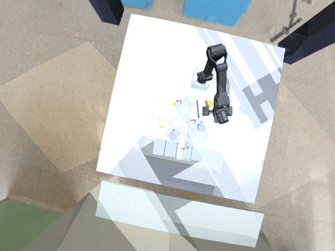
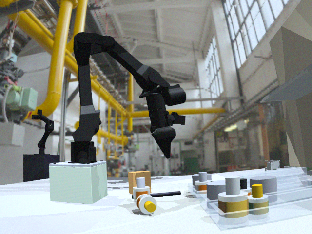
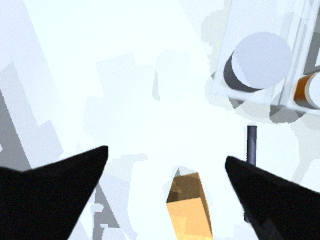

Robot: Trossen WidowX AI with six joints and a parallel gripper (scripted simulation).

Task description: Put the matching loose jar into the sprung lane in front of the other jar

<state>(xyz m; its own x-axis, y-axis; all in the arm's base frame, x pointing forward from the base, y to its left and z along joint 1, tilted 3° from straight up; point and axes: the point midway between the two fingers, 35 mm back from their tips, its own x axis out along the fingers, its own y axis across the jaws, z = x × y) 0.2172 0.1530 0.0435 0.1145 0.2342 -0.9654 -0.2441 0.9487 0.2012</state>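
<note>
The black rod lies 11 cm to the right of my gripper tip, 11 cm below it and 2 cm behind it. Also, from my gripper tip: clear rack 26 cm ahead, 14 cm to the right, 10 cm below; then wooden block 9 cm below, 8 cm behind, 5 cm to the right.
</note>
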